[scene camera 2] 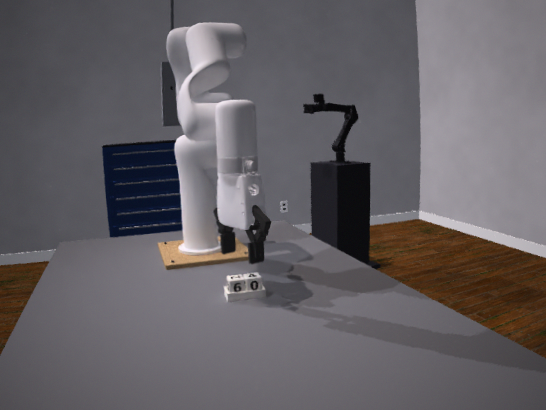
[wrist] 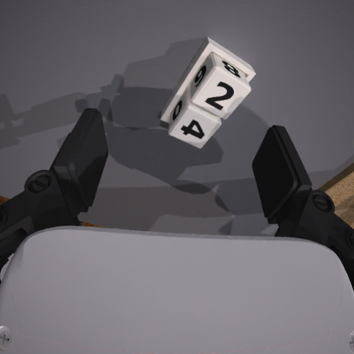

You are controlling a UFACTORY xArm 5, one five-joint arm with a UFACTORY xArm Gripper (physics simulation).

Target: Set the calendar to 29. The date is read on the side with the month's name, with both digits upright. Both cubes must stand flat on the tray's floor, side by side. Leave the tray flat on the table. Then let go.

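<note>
The white tray [scene camera 2: 245, 296] [wrist: 199, 64] stands on the table, two white cubes side by side in it. The left cube in the scene view [scene camera 2: 237, 286] shows 6 towards the camera; the wrist view shows this cube [wrist: 220, 95] with 2 on top and 8 on its end side. The right cube [scene camera 2: 254, 285] [wrist: 194, 129] shows 0 towards the scene camera and 4 on top. No month's name can be read on the tray. My gripper [scene camera 2: 242, 251] [wrist: 184, 136] is open and empty, above the table and behind the tray, towards the arm's base.
The arm's wooden base board [scene camera 2: 172, 260] [wrist: 341, 192] lies behind the tray. A black pedestal [scene camera 2: 353, 210] with a small black arm [scene camera 2: 344, 131] stands beyond the table's right edge. A blue drawer cabinet [scene camera 2: 142, 192] stands at the back left.
</note>
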